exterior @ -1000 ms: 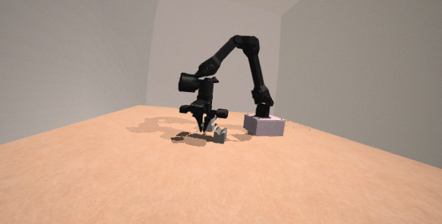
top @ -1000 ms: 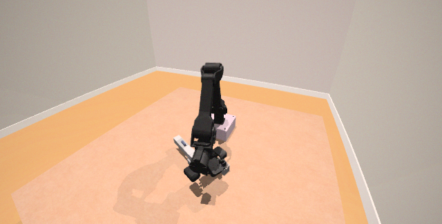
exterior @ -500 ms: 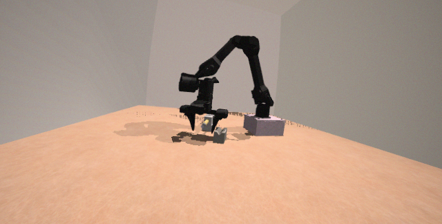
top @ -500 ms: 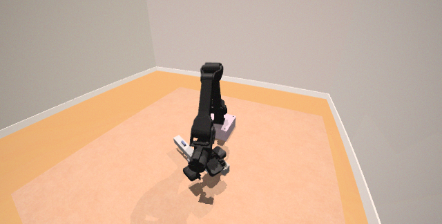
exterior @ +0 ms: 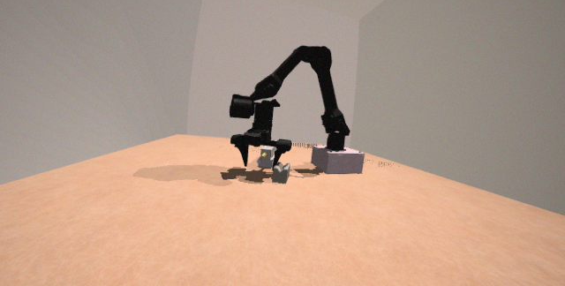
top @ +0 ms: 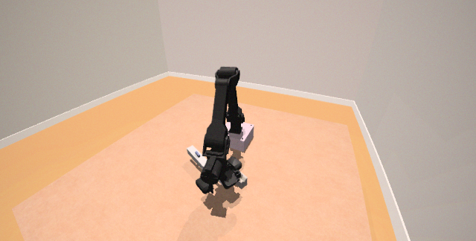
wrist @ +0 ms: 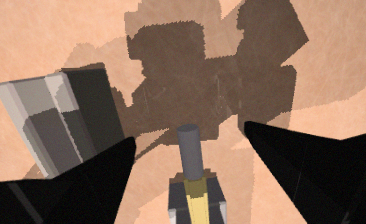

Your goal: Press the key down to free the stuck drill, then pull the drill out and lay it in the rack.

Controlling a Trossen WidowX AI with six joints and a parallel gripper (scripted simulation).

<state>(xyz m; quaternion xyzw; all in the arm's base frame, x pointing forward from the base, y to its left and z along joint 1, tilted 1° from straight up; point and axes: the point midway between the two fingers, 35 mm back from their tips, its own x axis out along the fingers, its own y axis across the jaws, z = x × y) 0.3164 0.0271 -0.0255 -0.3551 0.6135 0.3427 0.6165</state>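
My gripper tip is 2 cm past the drill, 4 cm to the left of it and 3 cm below it. Round my gripper tip: grey rack (5 cm behind, 6 cm to the left, 1 cm above); blue key (9 cm behind, 14 cm to the right, 4 cm above).
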